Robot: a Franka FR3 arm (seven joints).
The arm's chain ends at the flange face. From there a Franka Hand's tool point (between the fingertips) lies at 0.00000 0.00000 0.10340 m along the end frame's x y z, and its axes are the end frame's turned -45 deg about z.
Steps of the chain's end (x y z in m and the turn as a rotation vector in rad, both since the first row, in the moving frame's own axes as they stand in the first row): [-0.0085 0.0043 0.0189 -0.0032 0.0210 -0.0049]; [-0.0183 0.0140 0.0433 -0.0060 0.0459 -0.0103]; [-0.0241 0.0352 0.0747 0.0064 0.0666 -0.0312]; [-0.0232 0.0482 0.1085 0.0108 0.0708 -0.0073]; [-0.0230 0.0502 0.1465 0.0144 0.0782 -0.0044]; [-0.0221 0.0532 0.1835 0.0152 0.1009 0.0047]
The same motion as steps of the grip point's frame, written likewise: [-0.0077 -0.0012 0.0189 -0.0171 0.0126 -0.0049]; [-0.0199 0.0007 0.0432 -0.0367 0.0282 -0.0103]; [-0.0365 0.0122 0.0745 -0.0426 0.0516 -0.0312]; [-0.0445 0.0220 0.1082 -0.0424 0.0577 -0.0073]; [-0.0450 0.0239 0.1462 -0.0451 0.0655 -0.0044]; [-0.0448 0.0283 0.1830 -0.0606 0.0821 0.0047]
